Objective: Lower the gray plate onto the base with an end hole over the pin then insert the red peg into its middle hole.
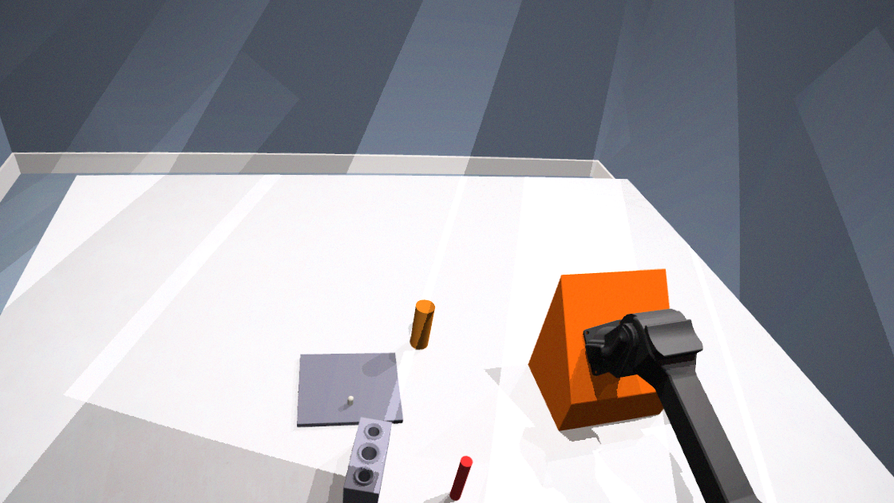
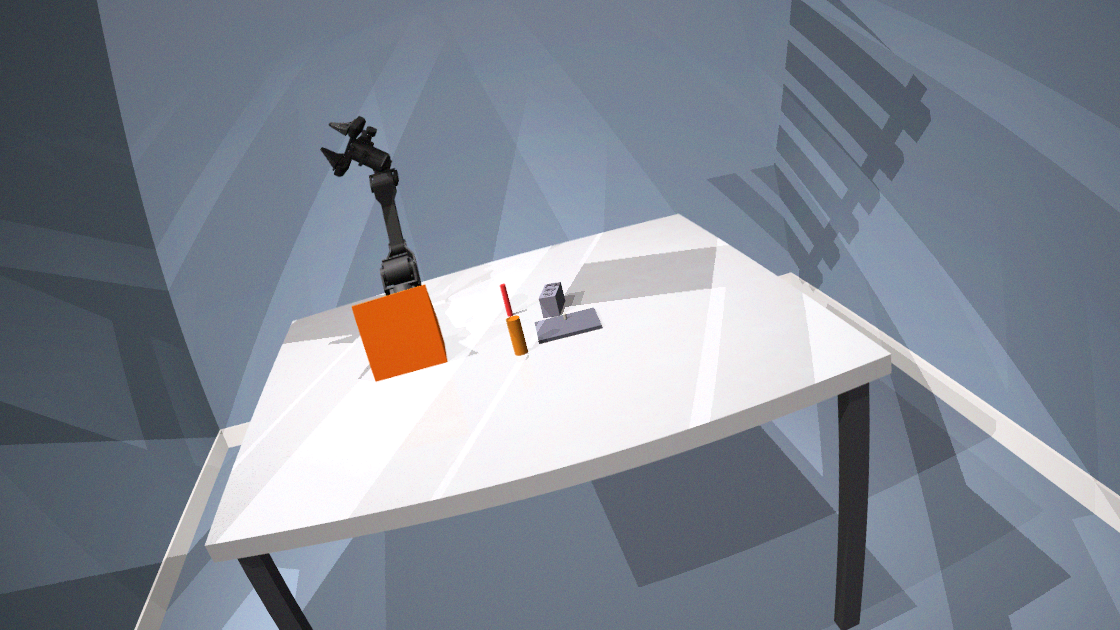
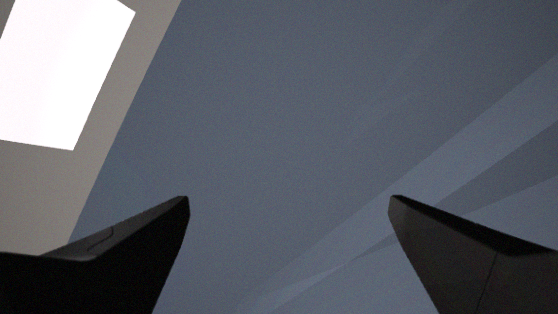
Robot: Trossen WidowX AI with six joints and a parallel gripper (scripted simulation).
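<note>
Now: gripper tip 430 mm short of the gray plate, 420 mm to the left of it and 520 mm above it. From my gripper tip the other things lie so: orange cylinder (300 mm ahead, 610 mm to the right, 510 mm below); gray base (420 mm ahead, 540 mm to the right, 550 mm below); red peg (330 mm ahead, 360 mm to the right, 510 mm below).
</note>
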